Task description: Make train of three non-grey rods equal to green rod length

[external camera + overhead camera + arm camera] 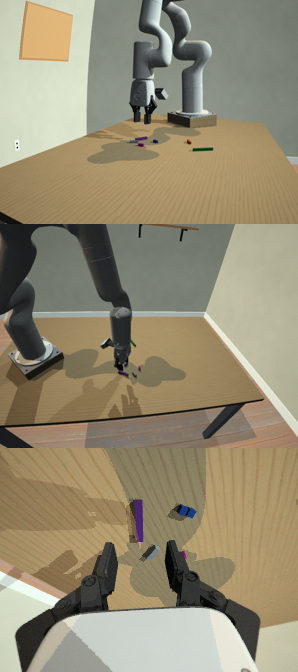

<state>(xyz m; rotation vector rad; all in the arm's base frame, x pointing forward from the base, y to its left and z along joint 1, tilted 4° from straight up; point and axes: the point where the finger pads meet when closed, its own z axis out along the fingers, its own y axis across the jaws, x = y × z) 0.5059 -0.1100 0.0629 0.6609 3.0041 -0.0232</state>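
My gripper is now 80 mm above the purple rod. The rest, counted from my hand: grey rod: 60 mm ahead, 10 mm to the right, 80 mm below; then orange rod: 40 mm behind, 190 mm to the left, 80 mm below; then magenta rod: 90 mm ahead, 30 mm to the left, 80 mm below.
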